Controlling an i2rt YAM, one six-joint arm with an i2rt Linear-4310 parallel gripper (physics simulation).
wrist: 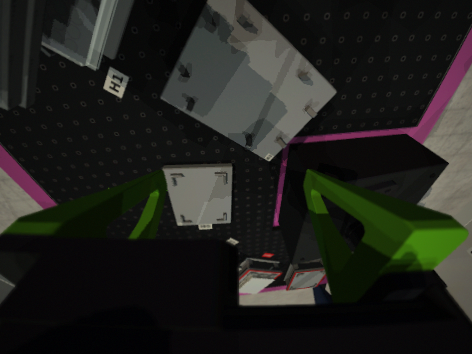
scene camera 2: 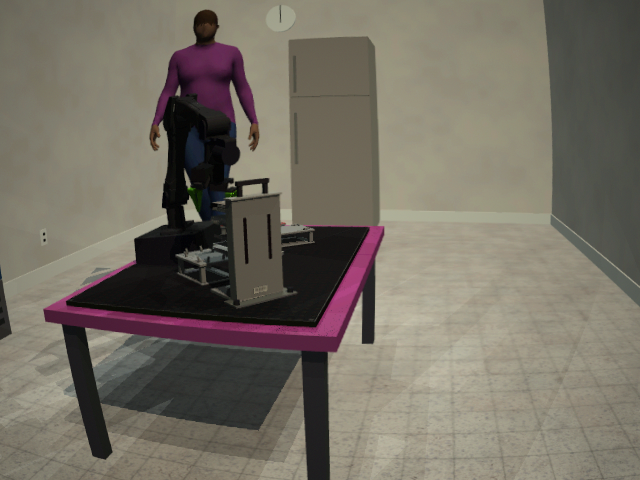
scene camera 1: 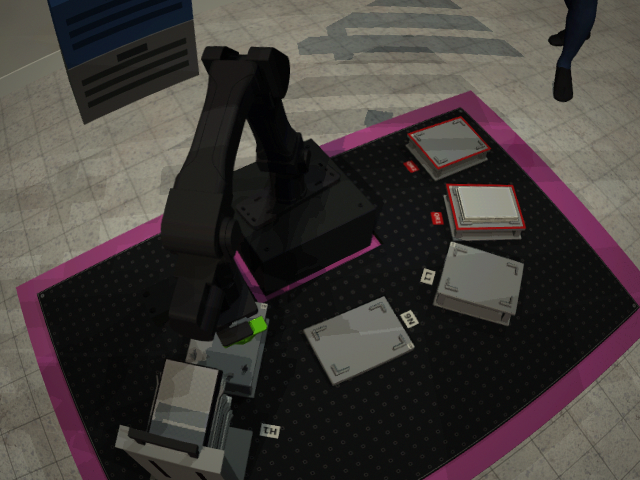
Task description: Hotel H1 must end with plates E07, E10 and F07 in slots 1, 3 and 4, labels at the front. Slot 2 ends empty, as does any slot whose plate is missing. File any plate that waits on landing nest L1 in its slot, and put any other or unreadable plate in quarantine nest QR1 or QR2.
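Places are measured from the arm's base along level axes (x back, y right, z up), in metres.
Pixels of known places: gripper, fingertip midpoint: [wrist: 235,177] [scene camera 2: 213,213] [scene camera 1: 232,315]; arm's base, link origin: [wrist: 359,222] [scene camera 2: 177,229] [scene camera 1: 288,194].
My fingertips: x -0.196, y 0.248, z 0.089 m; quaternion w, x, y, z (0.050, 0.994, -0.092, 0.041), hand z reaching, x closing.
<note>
For each thing: its top centre in the pictures, then the offset to it from my fingertips. "spot": a spot on its surface instead.
- Landing nest L1, top centre: [scene camera 1: 484,275] [scene camera 2: 286,227] dz -0.126, dx -0.153, dy -0.443 m
- pale plate, top centre: [scene camera 1: 488,201] [wrist: 254,286] dz -0.127, dx -0.034, dy -0.587 m
- red-rimmed quarantine nest QR1, surface spot: [scene camera 1: 485,236] spot: dz -0.176, dx -0.074, dy -0.551 m
- Quarantine nest QR2, top centre: [scene camera 1: 450,139] [wrist: 307,282] dz -0.136, dx +0.147, dy -0.662 m
Hotel H1 [scene camera 1: 209,459] [scene camera 2: 255,242] stands at the near left in scene view 1, with a black handle and a pale flat top surface behind it. Its slots and plate labels cannot be read. Landing nest L1 [scene camera 1: 480,281] is bare. A pale plate [scene camera 1: 488,202] [wrist: 257,283] lies on red-rimmed quarantine nest QR1 [scene camera 1: 485,236]; its label is unreadable. Quarantine nest QR2 [scene camera 1: 447,142] [wrist: 307,279] is bare. My gripper [scene camera 1: 250,333] [scene camera 2: 214,198] [wrist: 235,177] is open and empty, above the pegged grey stand beside H1. Part of it is hidden in scene view 2.
The pegged grey stand [scene camera 1: 240,369] [wrist: 250,85] stands between H1 and the arm base [scene camera 1: 310,232]. A low grey nest, N6 [scene camera 1: 359,341] [wrist: 200,195], lies between that stand and L1. A person [scene camera 2: 206,77] stands behind the table.
</note>
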